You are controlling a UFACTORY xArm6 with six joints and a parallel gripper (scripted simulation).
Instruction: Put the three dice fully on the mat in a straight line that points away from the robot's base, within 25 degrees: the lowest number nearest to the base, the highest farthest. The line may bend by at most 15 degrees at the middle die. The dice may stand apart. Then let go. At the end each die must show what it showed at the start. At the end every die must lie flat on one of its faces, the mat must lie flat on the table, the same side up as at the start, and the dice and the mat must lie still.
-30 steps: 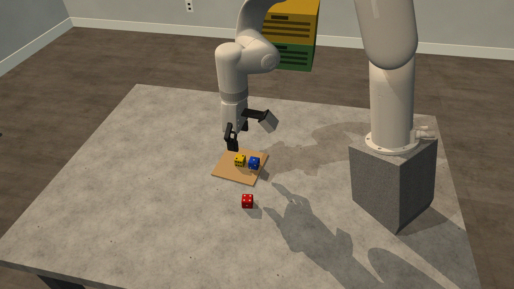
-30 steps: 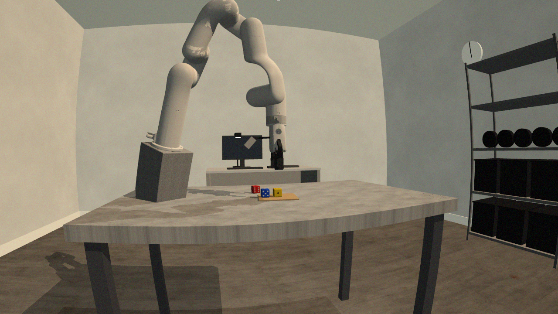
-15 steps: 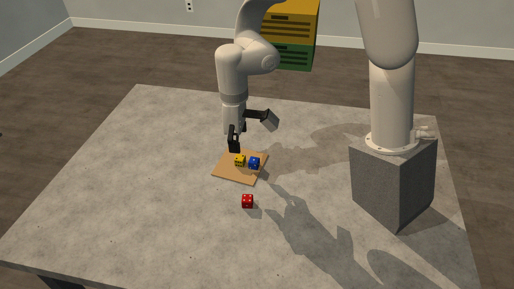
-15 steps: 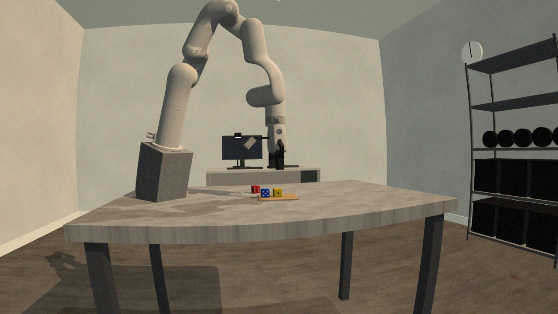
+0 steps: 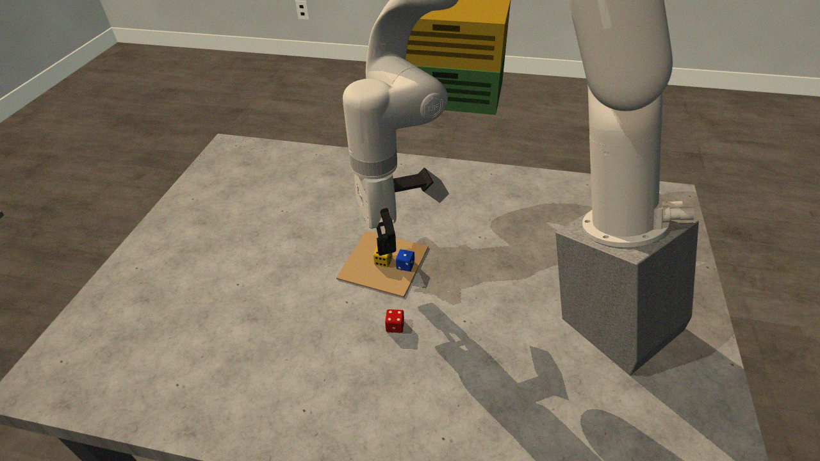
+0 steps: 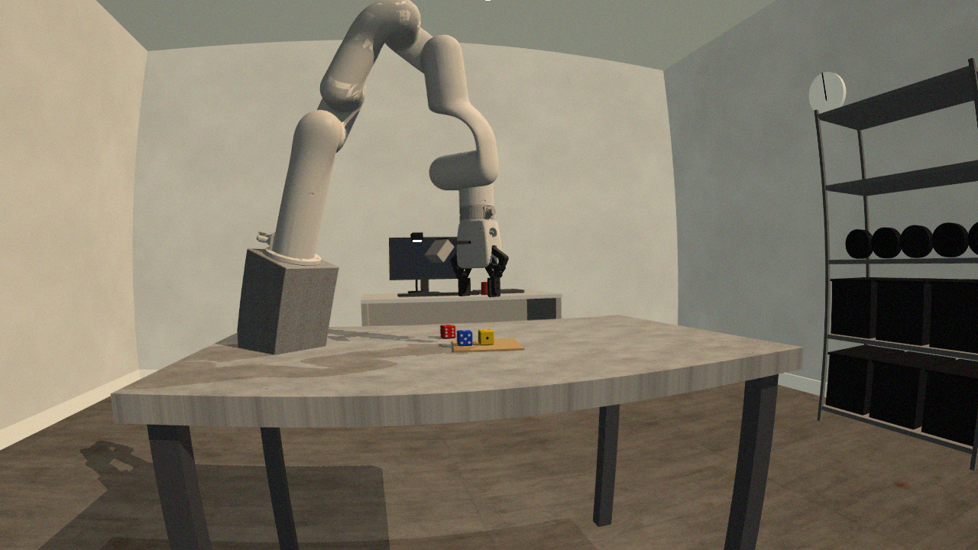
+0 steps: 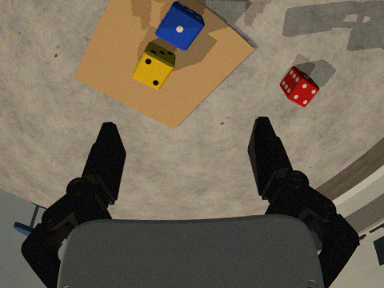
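The red die is 11 cm to the left of my hand, 10 cm below it and 6 cm behind it. From my hand the other things lie so: yellow die (9 cm below, 3 cm to the right, 1 cm ahead); blue die (9 cm below, 4 cm behind, 3 cm to the right); mat (11 cm below, 3 cm to the right, 1 cm ahead).
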